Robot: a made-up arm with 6 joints. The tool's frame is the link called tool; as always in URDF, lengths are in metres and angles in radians. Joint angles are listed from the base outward. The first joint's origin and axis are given. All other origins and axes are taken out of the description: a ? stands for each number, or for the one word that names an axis. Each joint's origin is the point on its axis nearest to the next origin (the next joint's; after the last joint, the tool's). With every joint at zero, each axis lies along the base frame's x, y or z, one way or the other. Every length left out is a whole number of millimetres.
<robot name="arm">
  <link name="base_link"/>
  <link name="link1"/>
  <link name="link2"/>
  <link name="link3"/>
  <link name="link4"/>
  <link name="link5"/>
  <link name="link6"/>
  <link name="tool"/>
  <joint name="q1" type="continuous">
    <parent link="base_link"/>
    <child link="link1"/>
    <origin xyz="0.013 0.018 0.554" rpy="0 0 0"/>
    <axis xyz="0 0 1"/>
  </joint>
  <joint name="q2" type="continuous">
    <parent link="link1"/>
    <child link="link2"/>
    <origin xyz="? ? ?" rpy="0 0 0"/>
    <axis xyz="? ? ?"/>
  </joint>
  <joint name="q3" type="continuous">
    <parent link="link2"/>
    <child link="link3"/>
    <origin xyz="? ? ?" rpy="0 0 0"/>
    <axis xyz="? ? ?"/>
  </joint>
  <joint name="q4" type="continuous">
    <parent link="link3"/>
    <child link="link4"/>
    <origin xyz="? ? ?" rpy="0 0 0"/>
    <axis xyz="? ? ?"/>
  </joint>
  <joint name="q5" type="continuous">
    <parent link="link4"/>
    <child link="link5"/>
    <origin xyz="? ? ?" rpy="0 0 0"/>
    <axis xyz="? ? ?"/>
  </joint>
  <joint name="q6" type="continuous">
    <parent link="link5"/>
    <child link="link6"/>
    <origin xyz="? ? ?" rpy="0 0 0"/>
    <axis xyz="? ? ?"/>
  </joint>
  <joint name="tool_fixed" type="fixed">
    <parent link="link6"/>
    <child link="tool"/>
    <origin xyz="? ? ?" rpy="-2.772 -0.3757 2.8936"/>
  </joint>
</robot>
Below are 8 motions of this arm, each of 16 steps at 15 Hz.
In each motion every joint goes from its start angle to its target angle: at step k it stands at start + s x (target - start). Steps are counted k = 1, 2, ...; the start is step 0. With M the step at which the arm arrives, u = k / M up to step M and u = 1 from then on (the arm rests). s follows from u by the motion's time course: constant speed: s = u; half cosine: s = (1 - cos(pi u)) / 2; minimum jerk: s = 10 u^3 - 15 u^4 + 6 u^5.
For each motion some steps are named. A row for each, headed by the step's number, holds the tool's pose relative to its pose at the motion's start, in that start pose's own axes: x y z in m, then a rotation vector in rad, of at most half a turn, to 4 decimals.
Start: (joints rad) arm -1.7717 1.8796 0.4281 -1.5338 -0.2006 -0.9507
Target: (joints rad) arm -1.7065 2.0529 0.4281 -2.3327 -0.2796 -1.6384
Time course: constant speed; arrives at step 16
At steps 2, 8, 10, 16:
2: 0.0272 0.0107 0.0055 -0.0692 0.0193 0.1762
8: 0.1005 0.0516 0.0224 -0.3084 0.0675 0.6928
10: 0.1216 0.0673 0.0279 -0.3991 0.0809 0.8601
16: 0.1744 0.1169 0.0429 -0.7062 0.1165 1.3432

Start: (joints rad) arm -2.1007 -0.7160 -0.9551 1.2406 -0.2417 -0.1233
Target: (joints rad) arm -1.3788 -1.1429 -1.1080 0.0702 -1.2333 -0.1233
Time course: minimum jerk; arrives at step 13
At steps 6, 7, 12, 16:
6: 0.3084 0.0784 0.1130 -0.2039 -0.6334 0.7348
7: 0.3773 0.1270 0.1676 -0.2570 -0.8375 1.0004
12: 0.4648 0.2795 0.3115 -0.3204 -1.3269 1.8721
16: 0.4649 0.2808 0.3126 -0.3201 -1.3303 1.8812

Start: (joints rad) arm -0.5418 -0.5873 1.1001 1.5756 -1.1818 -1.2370
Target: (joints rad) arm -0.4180 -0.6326 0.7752 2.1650 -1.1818 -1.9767
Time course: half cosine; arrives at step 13
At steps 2, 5, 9, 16:
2: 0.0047 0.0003 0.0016 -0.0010 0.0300 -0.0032
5: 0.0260 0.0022 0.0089 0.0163 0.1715 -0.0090
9: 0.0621 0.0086 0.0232 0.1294 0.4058 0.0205
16: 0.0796 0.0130 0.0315 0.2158 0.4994 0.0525

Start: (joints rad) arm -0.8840 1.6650 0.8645 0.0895 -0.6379 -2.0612
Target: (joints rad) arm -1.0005 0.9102 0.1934 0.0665 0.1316 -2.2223
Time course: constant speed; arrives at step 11
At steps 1, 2, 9, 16:
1: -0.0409 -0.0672 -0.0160 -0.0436 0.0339 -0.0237
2: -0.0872 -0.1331 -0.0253 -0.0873 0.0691 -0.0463
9: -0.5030 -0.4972 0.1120 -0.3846 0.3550 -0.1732
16: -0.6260 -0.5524 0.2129 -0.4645 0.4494 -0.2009

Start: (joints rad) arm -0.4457 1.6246 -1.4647 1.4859 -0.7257 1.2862
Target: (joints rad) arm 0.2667 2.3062 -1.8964 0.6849 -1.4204 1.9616
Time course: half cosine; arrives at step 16
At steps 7, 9, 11, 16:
7: -0.0554 0.0482 0.1256 0.2282 -0.1277 -0.0632
9: -0.1004 0.0819 0.1741 0.3402 -0.1543 -0.1159
11: -0.1487 0.1193 0.2093 0.4439 -0.1620 -0.1815
16: -0.2131 0.1735 0.2390 0.5728 -0.1539 -0.2877

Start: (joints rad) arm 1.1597 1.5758 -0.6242 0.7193 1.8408 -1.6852
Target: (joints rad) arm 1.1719 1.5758 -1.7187 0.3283 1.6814 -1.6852
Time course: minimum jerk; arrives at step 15
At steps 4, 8, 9, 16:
4: 0.0113 0.0077 0.0472 -0.1094 0.1109 -0.0068
8: 0.0734 0.0801 0.2041 -0.5322 0.4837 -0.0640
9: 0.0953 0.1117 0.2401 -0.6549 0.5766 -0.0880
16: 0.1596 0.2168 0.3122 -0.9926 0.8001 -0.1679

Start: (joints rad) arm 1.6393 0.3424 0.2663 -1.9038 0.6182 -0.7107
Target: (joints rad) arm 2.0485 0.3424 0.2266 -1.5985 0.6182 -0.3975
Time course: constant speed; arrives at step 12
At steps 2, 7, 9, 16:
2: -0.0035 -0.0177 0.0238 0.0550 -0.1052 -0.1087
7: -0.0211 -0.0606 0.0808 0.2058 -0.3720 -0.3679
9: -0.0314 -0.0770 0.1023 0.2717 -0.4802 -0.4661
16: -0.0498 -0.1004 0.1330 0.3767 -0.6437 -0.6068

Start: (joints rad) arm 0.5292 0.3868 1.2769 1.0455 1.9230 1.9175
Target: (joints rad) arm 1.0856 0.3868 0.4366 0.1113 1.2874 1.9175
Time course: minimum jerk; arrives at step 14
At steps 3, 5, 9, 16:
3: -0.0139 -0.0011 -0.0144 0.0308 -0.0547 0.0853
5: -0.0528 -0.0072 -0.0482 0.1171 -0.1647 0.3182
9: -0.2004 -0.0675 -0.1143 0.4262 -0.2359 1.0455
16: -0.2848 -0.1300 -0.1208 0.6133 -0.1419 1.3856

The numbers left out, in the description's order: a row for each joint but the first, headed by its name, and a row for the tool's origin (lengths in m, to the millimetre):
q2: xyz 0.018 0.041 0, axis 0 1 0
q3: xyz 0.003 0 0.32, axis 0 1 0
q4: xyz -0.012 0 0.417, axis 0 0 1
q5: xyz -0.005 0.015 0, axis 0 1 0
q6: xyz -0.003 0 0.155, axis 0 0 1
tool: xyz -0.025 -0.025 0

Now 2 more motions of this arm.
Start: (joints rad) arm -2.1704 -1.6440 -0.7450 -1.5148 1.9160 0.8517
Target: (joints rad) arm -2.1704 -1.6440 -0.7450 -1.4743 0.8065 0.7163
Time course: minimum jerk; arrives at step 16
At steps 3, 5, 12, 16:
3: 0.0064 0.0058 0.0007 0.0272 -0.0340 0.0330
5: 0.0225 0.0220 0.0047 0.0995 -0.1266 0.1212
12: 0.0719 0.1122 0.0723 0.4694 -0.6685 0.5791
16: 0.0725 0.1231 0.0870 0.5195 -0.7524 0.6407

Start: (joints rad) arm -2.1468 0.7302 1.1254 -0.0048 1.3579 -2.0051
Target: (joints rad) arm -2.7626 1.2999 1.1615 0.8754 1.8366 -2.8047
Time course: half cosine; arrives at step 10
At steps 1, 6, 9, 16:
1: -0.0011 0.0010 -0.0102 0.0057 -0.0310 0.0144
6: -0.0238 0.0641 -0.2204 -0.2256 -0.8660 0.2097
9: -0.0386 0.1188 -0.3067 -0.6048 -1.2047 0.1228
16: -0.0396 0.1237 -0.3132 -0.6394 -1.2247 0.1098

